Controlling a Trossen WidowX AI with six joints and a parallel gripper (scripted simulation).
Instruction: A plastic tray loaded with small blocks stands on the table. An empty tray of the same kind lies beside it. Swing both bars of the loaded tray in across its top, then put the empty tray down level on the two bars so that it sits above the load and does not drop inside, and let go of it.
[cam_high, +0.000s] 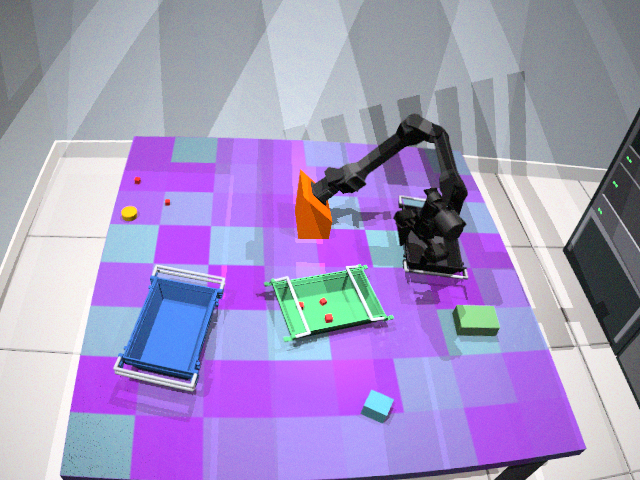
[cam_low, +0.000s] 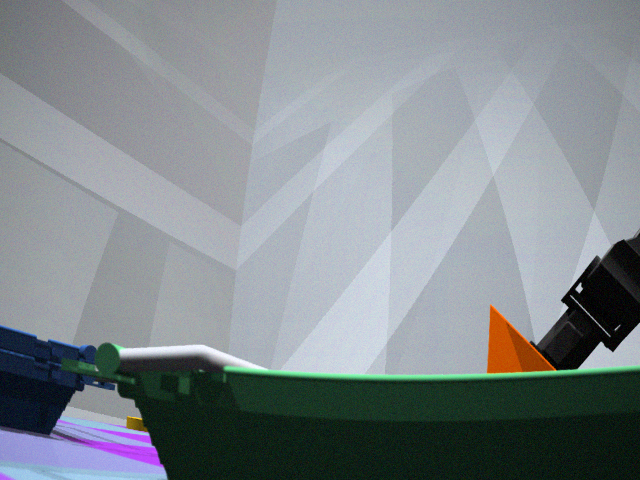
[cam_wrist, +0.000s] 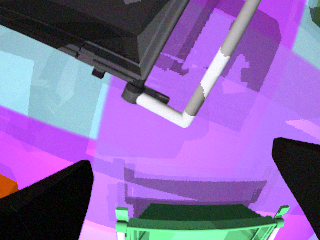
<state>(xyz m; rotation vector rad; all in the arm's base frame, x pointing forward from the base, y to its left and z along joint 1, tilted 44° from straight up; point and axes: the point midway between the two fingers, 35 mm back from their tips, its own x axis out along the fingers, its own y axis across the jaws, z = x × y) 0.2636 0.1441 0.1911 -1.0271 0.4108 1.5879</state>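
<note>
The black tray is 140 mm behind my gripper tip, 120 mm to the left of it and 70 mm below it. Round my gripper tip: yellow disc (280 mm behind, 820 mm to the right, 100 mm below); green block (170 mm ahead, 190 mm to the left, 90 mm below); blue-green block (420 mm ahead, 160 mm to the right, 90 mm below).
</note>
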